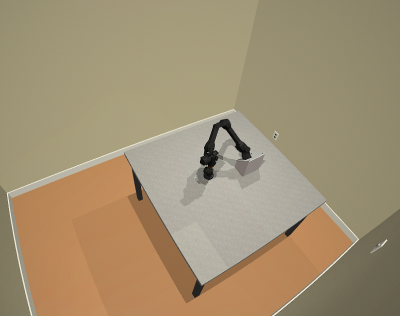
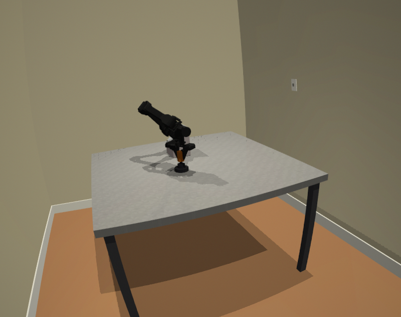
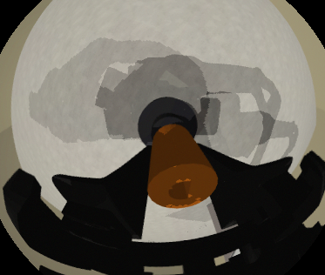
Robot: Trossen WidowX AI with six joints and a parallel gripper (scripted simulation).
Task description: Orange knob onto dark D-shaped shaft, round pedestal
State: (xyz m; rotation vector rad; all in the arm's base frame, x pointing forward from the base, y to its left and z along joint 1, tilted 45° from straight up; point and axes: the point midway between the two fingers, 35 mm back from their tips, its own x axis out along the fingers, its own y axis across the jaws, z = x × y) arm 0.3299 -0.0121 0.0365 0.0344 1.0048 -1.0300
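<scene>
Right now my gripper tip is 20 mm below the orange knob. Also, from my gripper tip: dark round pedestal: 40 mm below.
</scene>
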